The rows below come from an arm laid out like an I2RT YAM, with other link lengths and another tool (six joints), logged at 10 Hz.
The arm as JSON. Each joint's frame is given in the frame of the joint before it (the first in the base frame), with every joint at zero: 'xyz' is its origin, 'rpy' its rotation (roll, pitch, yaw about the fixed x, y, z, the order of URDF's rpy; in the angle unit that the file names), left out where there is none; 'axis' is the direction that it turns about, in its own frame. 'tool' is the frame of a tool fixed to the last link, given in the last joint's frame.
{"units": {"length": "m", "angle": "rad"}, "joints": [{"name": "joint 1", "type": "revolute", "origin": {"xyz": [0.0, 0.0, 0.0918]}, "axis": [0.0, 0.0, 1.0]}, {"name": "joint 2", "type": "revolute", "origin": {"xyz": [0.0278, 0.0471, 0.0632]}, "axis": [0.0, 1.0, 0.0]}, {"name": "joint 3", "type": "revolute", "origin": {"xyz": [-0.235, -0.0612, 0.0]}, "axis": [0.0, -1.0, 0.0]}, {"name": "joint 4", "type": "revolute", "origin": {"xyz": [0.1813, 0.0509, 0.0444]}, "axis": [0.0, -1.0, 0.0]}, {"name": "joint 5", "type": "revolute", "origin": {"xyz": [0.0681, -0.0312, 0.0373]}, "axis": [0.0, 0.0, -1.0]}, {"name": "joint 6", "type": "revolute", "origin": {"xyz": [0.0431, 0.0, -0.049]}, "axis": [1.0, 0.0, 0.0]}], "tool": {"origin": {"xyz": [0.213, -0.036, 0.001], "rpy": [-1.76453, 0.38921, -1.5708]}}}
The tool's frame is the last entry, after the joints.
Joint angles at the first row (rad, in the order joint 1, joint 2, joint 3, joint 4, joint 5, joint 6):
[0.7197, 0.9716, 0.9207, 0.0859, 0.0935, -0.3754]
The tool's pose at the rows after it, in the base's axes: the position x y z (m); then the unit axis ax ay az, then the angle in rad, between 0 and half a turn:
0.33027, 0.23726, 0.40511, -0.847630, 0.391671, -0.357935, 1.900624
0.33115, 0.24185, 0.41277, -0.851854, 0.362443, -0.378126, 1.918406
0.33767, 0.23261, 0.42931, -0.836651, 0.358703, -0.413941, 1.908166
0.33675, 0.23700, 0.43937, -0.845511, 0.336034, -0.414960, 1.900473
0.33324, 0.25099, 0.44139, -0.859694, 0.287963, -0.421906, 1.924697
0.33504, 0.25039, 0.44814, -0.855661, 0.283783, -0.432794, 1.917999
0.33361, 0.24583, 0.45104, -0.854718, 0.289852, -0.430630, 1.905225
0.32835, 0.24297, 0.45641, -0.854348, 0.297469, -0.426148, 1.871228
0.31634, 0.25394, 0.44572, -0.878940, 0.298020, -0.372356, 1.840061
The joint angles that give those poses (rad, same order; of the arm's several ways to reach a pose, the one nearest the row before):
[0.7049, 0.9928, 0.9512, 0.0803, 0.0252, -0.4213]
[0.6974, 1.0114, 0.9801, 0.0747, 0.0056, -0.4807]
[0.6711, 1.0184, 0.9865, 0.1210, 0.0100, -0.5134]
[0.6391, 1.0310, 1.0302, 0.0966, -0.0556, -0.5316]
[0.6326, 1.0563, 1.0625, 0.0763, -0.1124, -0.6008]
[0.6268, 1.0649, 1.0703, 0.0945, -0.1150, -0.6104]
[0.6132, 1.0503, 1.0692, 0.0892, -0.1272, -0.5935]
[0.6110, 1.0276, 1.0556, 0.1028, -0.1359, -0.5618]
[0.6120, 1.0091, 1.0506, 0.0621, -0.2007, -0.4966]

